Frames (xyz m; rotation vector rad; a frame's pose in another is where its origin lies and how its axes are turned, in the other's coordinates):
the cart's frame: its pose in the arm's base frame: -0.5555 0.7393 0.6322 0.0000 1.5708 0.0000
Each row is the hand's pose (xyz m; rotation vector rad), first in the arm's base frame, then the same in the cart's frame.
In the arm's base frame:
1: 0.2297 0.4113 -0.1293 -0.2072 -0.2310 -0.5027
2: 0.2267 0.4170 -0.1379 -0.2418 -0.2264 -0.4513
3: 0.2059 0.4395 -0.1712 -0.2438 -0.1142 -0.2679
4: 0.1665 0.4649 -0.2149 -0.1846 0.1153 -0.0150
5: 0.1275 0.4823 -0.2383 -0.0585 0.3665 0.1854
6: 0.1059 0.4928 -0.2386 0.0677 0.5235 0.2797
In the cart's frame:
1: 0.7615 -0.3280 0.7852 0.2391 -1.7577 -0.5744
2: 0.7701 -0.3223 0.7822 0.1694 -1.7582 -0.5606
3: 0.8034 -0.2998 0.7614 0.0192 -1.6659 -0.4078
4: 0.8471 -0.2744 0.7220 -0.1311 -1.4507 -0.1543
5: 0.8705 -0.2570 0.6830 -0.1823 -1.1992 0.0948
6: 0.8708 -0.2465 0.6614 -0.1551 -1.0364 0.2541

